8 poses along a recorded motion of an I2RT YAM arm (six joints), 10 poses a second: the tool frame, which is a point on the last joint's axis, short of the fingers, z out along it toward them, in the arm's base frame.
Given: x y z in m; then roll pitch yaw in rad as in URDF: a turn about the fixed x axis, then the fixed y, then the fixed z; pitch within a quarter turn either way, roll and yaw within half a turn.
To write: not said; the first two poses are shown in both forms.
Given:
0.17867 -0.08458 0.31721 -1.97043 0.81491 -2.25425
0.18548 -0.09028 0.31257 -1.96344 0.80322 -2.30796
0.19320 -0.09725 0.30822 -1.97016 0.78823 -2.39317
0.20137 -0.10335 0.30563 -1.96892 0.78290 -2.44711
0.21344 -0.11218 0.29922 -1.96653 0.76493 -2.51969
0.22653 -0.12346 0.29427 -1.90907 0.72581 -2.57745
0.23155 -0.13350 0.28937 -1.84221 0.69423 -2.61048
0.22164 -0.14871 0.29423 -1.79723 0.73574 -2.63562
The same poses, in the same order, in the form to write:
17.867 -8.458 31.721 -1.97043 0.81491 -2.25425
18.548 -9.028 31.257 -1.96344 0.80322 -2.30796
19.320 -9.725 30.822 -1.97016 0.78823 -2.39317
20.137 -10.335 30.563 -1.96892 0.78290 -2.44711
21.344 -11.218 29.922 -1.96653 0.76493 -2.51969
22.653 -12.346 29.427 -1.90907 0.72581 -2.57745
23.155 -13.350 28.937 -1.84221 0.69423 -2.61048
22.164 -14.871 29.423 -1.79723 0.73574 -2.63562

